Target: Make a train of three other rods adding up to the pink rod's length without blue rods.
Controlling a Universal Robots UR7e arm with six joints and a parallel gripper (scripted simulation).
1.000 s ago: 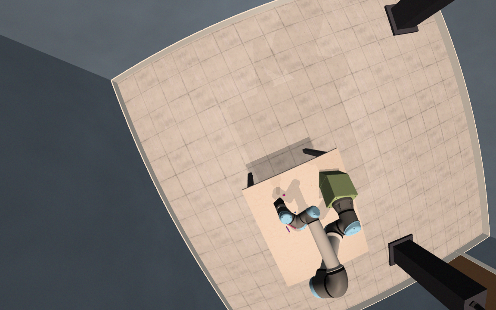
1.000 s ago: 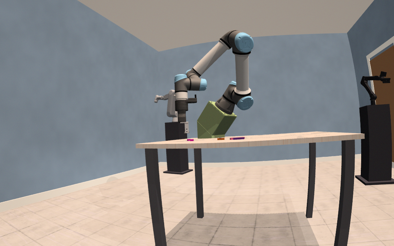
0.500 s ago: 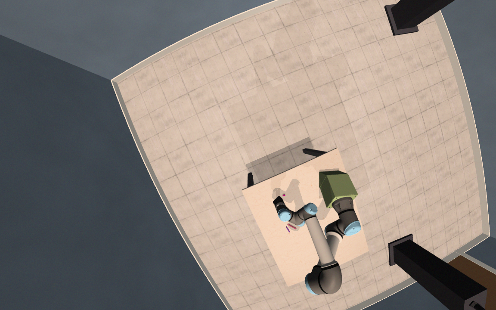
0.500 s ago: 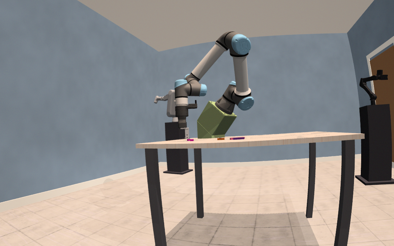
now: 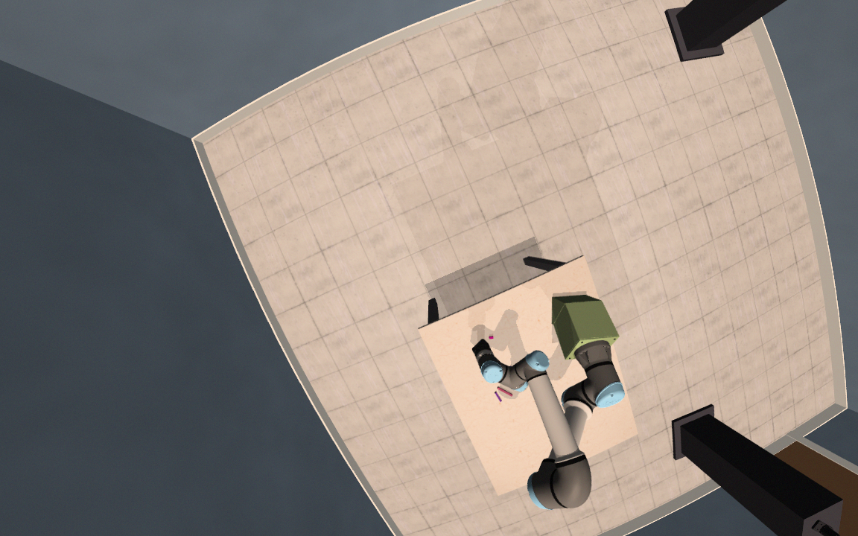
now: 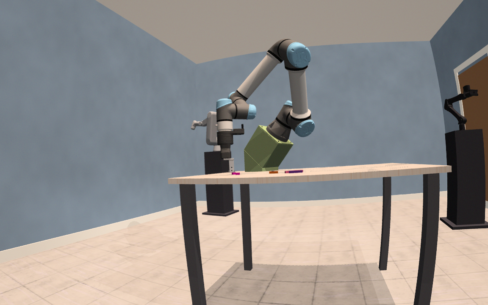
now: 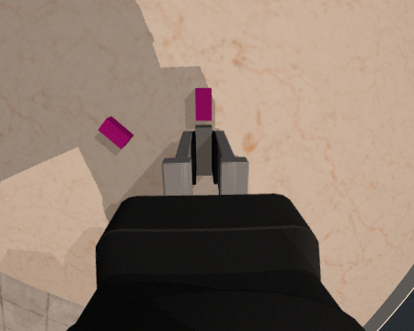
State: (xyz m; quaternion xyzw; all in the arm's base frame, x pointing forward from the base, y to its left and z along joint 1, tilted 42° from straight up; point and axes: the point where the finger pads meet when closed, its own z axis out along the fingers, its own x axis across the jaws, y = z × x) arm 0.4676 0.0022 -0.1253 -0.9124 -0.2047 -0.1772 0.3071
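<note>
Right now the orange rod is 19 cm to the left of my hand, 5 cm behind it and 3 cm below it. Round my hand: small blue rod 16 cm to the left, 11 cm behind, 3 cm below; then grey rod 1 cm below; then pink rod 28 cm to the left, 6 cm behind, 3 cm below.
</note>
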